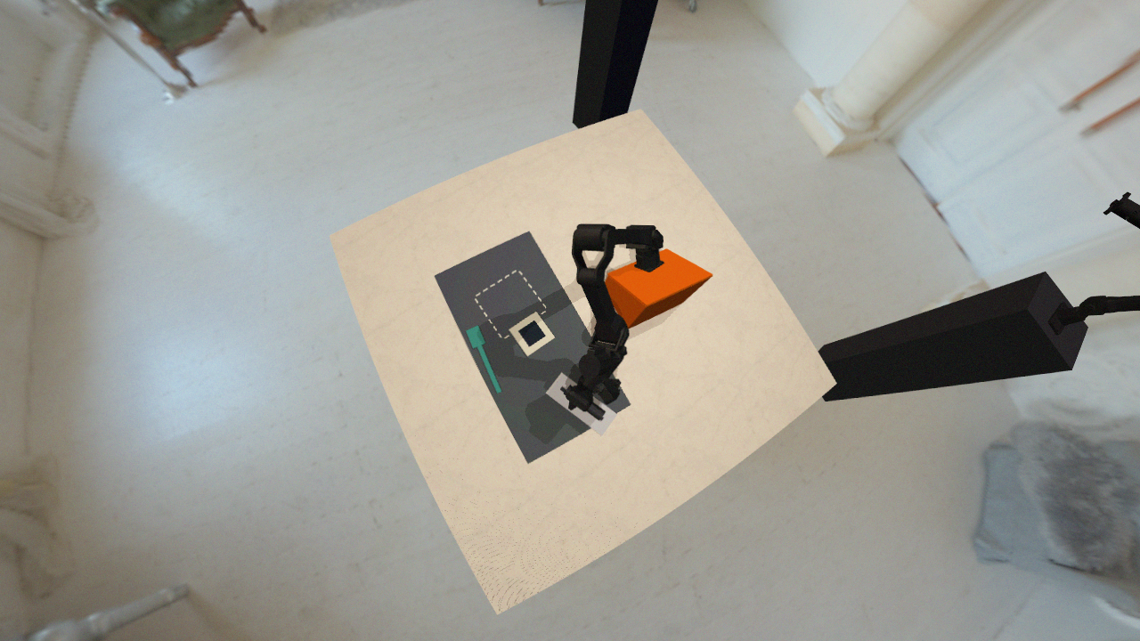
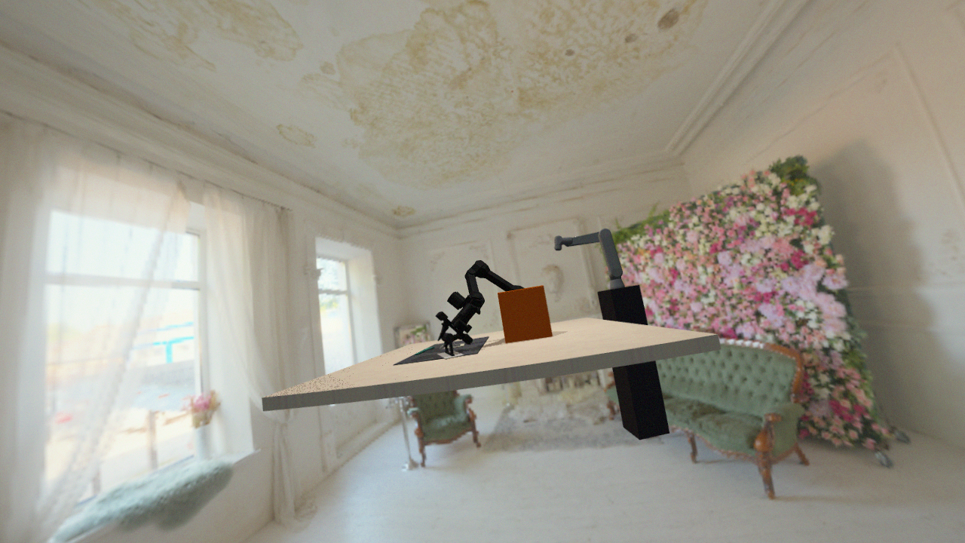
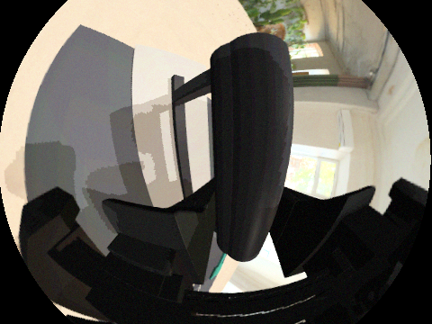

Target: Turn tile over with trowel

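Right now the tile is 240 mm to the right of my gripper tip, 40 mm below it and 30 mm behind it. From my gripper tip the other things lie so: teal flat tool 280 mm to the right, 120 mm ahead, 40 mm below; small trowel 20 mm behind, 10 mm to the right, 10 mm below; mat 240 mm to the right, 70 mm below, 10 mm behind.
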